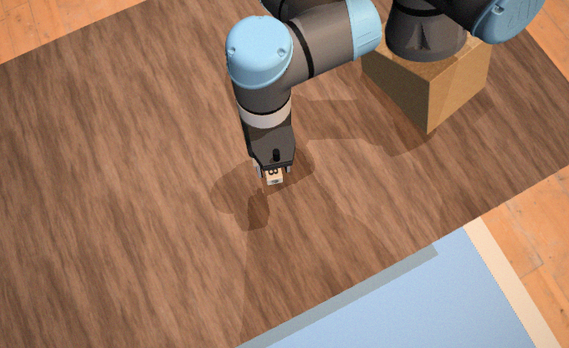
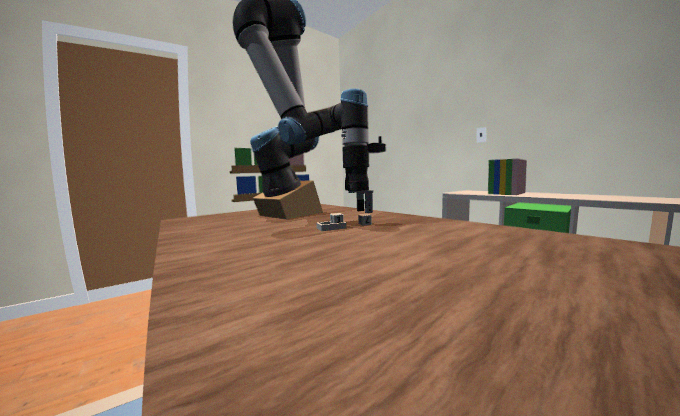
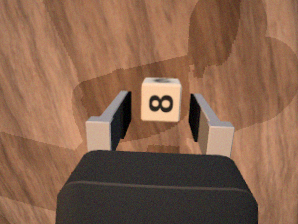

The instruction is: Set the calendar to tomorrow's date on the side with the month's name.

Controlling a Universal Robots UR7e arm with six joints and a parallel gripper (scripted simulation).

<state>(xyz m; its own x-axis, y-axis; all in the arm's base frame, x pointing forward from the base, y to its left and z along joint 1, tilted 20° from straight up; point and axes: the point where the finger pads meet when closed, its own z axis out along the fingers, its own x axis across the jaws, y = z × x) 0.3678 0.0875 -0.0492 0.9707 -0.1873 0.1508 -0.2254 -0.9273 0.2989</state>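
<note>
The digit cube is 9 cm to the right of my hand, 3 cm below it and 2 cm behind it. Round my hand: calendar tray (10 cm to the right, 5 cm below, 3 cm behind).
</note>
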